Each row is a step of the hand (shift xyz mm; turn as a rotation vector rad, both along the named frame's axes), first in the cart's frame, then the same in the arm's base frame.
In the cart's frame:
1: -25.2 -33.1 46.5 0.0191 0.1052 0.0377
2: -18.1 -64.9 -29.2 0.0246 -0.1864 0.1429
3: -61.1 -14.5 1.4 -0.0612 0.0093 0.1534
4: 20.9 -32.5 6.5 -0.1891 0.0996 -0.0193
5: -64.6 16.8 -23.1 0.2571 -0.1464 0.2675
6: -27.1 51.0 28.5 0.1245 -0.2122 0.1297
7: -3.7 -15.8 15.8 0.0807 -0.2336 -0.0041
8: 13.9 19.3 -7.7 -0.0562 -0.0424 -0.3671
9: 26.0 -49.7 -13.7 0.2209 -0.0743 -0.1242
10: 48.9 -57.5 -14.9 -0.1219 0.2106 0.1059
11: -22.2 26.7 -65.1 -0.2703 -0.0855 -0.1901
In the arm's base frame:
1: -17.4 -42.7 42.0 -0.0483 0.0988 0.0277
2: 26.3 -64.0 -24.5 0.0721 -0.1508 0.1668
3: -42.9 -44.1 -12.9 -0.0991 -0.0281 0.1294
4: 31.5 -17.2 15.8 -0.1984 -0.0121 -0.0808
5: -54.3 -18.4 -41.2 0.2052 0.0001 0.3420
6: -56.0 28.8 13.7 0.1703 -0.1208 0.1837
7: 0.3 -15.9 16.1 0.1843 -0.1579 0.0469
8: 3.9 23.9 -6.2 0.0822 -0.0547 -0.3605
9: 50.1 -28.7 0.0 0.2533 0.0543 -0.0512
10: 73.0 -23.5 5.9 -0.2358 0.1140 0.0425
11: -12.6 13.2 -71.5 -0.1219 -0.2075 -0.2421

